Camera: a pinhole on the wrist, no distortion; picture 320 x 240 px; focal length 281.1 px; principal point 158.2 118.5 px. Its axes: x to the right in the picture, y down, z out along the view. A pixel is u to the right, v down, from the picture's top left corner.
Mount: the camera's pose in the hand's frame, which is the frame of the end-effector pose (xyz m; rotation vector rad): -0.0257 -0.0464 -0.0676 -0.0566 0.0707 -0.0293
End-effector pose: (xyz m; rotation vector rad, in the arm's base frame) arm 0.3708 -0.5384 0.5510 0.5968 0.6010 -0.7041
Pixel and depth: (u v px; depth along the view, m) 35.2 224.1 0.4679
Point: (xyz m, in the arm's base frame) 0.4910 -0.6323 0.9999
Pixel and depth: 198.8 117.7 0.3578
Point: 0.4656 -0.7696 0.7006
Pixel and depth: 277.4 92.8 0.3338
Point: 0.4860 -0.8066 0.6126
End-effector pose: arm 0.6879 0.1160 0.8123 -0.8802 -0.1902 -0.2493
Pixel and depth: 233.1 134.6 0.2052
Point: 0.7142 0.1979 0.9247
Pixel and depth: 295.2 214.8 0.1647
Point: 0.7519 0.1851 0.8727
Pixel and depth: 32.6 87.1 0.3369
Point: 0.5071 0.3186 0.9911
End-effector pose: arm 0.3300 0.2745 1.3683 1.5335 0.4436 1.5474
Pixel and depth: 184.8 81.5 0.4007
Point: 0.6707 0.2395 1.3891
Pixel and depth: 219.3 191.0 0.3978
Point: 0.6139 0.2017 1.5369
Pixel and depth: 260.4 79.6 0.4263
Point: 0.7086 0.3300 1.4582
